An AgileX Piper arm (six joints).
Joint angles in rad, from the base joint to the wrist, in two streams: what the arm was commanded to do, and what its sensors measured. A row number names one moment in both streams.
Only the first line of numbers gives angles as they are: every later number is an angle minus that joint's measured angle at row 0.
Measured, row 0:
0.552 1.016 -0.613 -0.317 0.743 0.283
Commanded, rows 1 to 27:
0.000 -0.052 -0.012 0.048 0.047 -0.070
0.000 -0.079 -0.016 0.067 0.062 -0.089
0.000 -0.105 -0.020 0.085 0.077 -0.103
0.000 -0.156 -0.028 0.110 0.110 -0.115
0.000 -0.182 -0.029 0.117 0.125 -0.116
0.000 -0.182 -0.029 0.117 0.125 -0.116
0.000 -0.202 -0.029 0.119 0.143 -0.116
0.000 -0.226 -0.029 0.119 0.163 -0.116
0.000 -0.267 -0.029 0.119 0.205 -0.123
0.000 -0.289 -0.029 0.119 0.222 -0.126
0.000 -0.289 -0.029 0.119 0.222 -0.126
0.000 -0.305 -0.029 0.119 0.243 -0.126
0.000 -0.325 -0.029 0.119 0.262 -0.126
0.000 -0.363 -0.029 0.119 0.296 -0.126
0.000 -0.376 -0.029 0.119 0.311 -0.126
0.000 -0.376 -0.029 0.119 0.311 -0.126
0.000 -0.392 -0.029 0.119 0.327 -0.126
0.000 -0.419 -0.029 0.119 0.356 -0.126
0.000 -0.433 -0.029 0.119 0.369 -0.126
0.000 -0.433 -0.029 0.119 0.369 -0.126
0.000 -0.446 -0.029 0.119 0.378 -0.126
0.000 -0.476 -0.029 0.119 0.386 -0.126
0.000 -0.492 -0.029 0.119 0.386 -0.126
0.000 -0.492 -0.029 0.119 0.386 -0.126
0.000 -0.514 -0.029 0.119 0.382 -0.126
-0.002 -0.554 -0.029 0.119 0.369 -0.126
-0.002 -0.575 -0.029 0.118 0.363 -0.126
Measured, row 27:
0.000 -0.526 -0.025 0.118 0.375 -0.118
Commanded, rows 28 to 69:
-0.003 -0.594 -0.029 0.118 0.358 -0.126
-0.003 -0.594 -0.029 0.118 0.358 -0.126
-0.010 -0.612 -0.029 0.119 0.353 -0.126
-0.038 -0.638 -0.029 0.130 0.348 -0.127
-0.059 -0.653 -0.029 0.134 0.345 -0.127
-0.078 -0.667 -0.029 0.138 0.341 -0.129
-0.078 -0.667 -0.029 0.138 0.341 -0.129
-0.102 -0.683 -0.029 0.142 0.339 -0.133
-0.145 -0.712 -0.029 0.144 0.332 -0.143
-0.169 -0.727 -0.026 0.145 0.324 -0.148
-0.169 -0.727 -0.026 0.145 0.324 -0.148
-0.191 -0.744 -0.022 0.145 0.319 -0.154
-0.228 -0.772 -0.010 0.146 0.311 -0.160
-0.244 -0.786 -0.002 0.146 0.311 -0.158
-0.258 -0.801 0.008 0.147 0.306 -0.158
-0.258 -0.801 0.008 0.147 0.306 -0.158
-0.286 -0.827 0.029 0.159 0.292 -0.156
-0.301 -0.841 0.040 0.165 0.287 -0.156
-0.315 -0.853 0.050 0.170 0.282 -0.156
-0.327 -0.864 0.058 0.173 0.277 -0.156
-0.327 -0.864 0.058 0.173 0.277 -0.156
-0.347 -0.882 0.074 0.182 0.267 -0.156
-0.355 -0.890 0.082 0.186 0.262 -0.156
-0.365 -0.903 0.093 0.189 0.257 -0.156
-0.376 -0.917 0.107 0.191 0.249 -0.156
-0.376 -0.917 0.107 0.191 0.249 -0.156
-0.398 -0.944 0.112 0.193 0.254 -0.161
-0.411 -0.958 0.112 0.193 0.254 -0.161
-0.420 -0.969 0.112 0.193 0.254 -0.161
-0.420 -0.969 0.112 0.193 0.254 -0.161
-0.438 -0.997 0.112 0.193 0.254 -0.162
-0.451 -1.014 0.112 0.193 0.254 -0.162
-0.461 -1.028 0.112 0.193 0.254 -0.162
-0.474 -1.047 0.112 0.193 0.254 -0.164
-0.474 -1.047 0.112 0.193 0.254 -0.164
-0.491 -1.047 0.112 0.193 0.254 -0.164
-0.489 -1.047 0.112 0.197 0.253 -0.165
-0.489 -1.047 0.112 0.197 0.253 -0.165
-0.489 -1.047 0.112 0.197 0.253 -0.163
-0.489 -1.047 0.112 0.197 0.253 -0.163
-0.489 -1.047 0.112 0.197 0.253 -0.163
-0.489 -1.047 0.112 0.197 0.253 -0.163
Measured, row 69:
-0.481 -1.020 0.110 0.195 0.266 -0.152
